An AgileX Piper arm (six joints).
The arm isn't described. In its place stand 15 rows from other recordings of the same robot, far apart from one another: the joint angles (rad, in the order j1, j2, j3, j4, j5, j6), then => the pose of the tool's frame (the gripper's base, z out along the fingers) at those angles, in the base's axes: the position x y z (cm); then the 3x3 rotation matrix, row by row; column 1 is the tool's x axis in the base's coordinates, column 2 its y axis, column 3 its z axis.
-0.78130, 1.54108, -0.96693, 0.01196, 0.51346, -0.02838 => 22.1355, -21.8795, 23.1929; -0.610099, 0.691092, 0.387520; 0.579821, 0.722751, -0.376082; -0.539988, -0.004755, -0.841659
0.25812, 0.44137, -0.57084, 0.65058, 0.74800, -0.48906 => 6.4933, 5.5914, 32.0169; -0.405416, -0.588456, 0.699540; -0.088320, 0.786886, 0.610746; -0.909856, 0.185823, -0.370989
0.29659, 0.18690, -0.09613, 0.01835, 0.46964, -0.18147 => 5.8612, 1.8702, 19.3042; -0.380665, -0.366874, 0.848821; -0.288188, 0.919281, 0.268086; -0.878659, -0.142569, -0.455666
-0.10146, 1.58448, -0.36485, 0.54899, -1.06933, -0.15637 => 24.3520, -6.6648, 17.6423; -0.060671, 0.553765, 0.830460; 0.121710, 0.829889, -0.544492; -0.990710, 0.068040, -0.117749
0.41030, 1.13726, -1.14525, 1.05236, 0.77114, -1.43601 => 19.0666, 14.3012, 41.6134; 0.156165, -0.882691, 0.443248; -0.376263, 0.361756, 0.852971; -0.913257, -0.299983, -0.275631
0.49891, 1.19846, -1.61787, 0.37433, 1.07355, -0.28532 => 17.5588, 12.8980, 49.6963; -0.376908, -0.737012, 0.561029; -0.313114, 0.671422, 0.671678; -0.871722, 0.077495, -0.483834
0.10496, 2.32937, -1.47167, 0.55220, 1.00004, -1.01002 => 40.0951, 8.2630, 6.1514; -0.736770, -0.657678, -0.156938; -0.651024, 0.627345, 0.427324; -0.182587, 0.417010, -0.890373
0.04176, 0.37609, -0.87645, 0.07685, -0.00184, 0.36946 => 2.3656, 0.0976, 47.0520; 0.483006, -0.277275, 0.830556; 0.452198, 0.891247, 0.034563; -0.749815, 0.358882, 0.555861
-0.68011, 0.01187, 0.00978, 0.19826, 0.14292, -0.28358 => 4.6358, -3.4213, 19.6548; -0.110637, 0.599517, 0.792678; -0.022594, 0.795852, -0.605070; -0.993604, -0.084853, -0.074505
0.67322, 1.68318, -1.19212, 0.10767, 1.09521, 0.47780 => 24.1607, 20.3804, 23.0633; -0.988858, -0.148847, -0.001954; -0.147993, 0.981603, 0.120639; -0.016039, 0.119584, -0.992694
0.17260, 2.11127, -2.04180, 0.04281, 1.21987, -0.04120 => 45.4047, 8.2868, 28.6900; -0.913603, -0.210143, 0.348094; -0.186122, 0.977272, 0.101480; -0.361508, 0.027924, -0.931951
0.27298, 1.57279, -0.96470, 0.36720, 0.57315, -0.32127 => 29.4720, 10.0910, 22.1608; -0.838372, -0.362889, 0.406748; -0.243567, 0.916947, 0.316044; -0.487655, 0.165892, -0.857130
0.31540, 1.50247, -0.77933, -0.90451, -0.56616, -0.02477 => 28.6362, 13.3801, 25.4795; 0.337168, -0.627437, 0.701884; -0.603759, 0.427929, 0.672571; -0.722352, -0.650538, -0.234537
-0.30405, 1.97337, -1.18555, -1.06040, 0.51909, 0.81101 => 36.8153, -15.6803, 15.5048; -0.868237, 0.346987, 0.354632; 0.096730, 0.819436, -0.564949; -0.486628, -0.456207, -0.745029
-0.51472, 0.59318, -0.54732, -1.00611, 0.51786, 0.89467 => 8.3152, -9.0747, 32.4393; -0.255857, 0.788477, 0.559322; 0.096573, 0.596533, -0.796757; -0.961879, -0.149840, -0.228773
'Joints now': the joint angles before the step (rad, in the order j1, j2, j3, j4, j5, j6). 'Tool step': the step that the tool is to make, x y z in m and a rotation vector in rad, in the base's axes. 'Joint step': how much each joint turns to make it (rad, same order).
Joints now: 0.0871, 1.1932, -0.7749, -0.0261, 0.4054, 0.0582
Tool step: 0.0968, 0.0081, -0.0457, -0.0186, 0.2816, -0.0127
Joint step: -0.0001, 0.4491, -0.3175, 0.0001, 0.1508, 0.0116
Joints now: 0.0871, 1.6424, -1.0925, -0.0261, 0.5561, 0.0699
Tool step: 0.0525, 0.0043, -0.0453, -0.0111, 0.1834, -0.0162
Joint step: -0.0001, 0.2717, -0.2203, 0.0001, 0.1326, 0.0145
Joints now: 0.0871, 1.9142, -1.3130, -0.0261, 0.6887, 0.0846
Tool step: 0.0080, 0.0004, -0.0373, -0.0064, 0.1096, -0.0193
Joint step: -0.0001, 0.1093, -0.0275, -0.0036, 0.0284, 0.0215
